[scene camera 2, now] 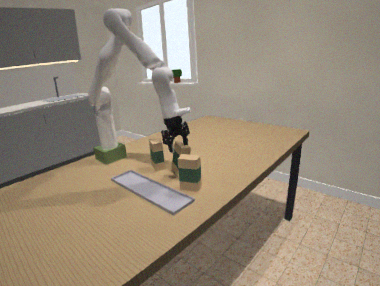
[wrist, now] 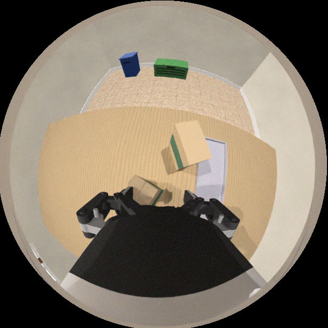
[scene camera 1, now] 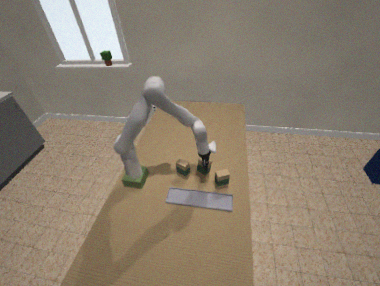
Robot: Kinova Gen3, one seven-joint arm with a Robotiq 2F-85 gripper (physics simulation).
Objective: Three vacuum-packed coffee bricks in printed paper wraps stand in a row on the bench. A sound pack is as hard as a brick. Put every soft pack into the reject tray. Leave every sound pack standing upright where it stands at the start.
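Observation:
My own gripper [wrist: 158,194] is visible to me here. So is a grey reject tray [wrist: 210,185], which I can see along with the gripper.

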